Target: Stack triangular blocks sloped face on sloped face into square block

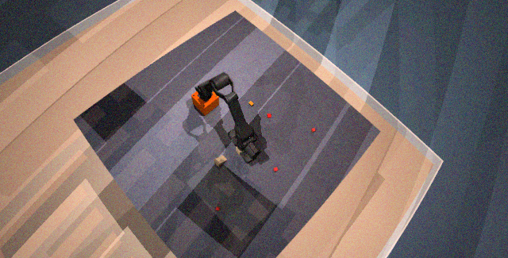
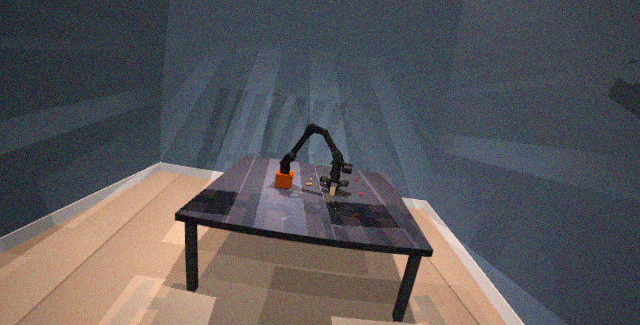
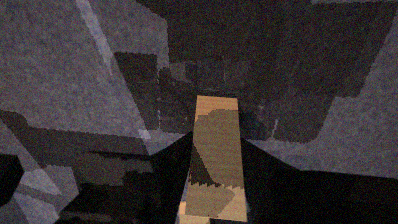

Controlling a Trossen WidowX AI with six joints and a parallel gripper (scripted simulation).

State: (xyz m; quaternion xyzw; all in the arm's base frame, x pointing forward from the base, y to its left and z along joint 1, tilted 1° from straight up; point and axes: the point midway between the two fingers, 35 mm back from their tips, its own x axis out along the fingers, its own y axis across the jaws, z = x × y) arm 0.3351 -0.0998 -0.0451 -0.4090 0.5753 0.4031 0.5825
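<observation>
The tan triangular block lies 1 cm to the right of my gripper tip and 1 cm above it. From my gripper tip the other things lie so: small tan piece: 16 cm to the left, 15 cm behind, 1 cm below.
</observation>
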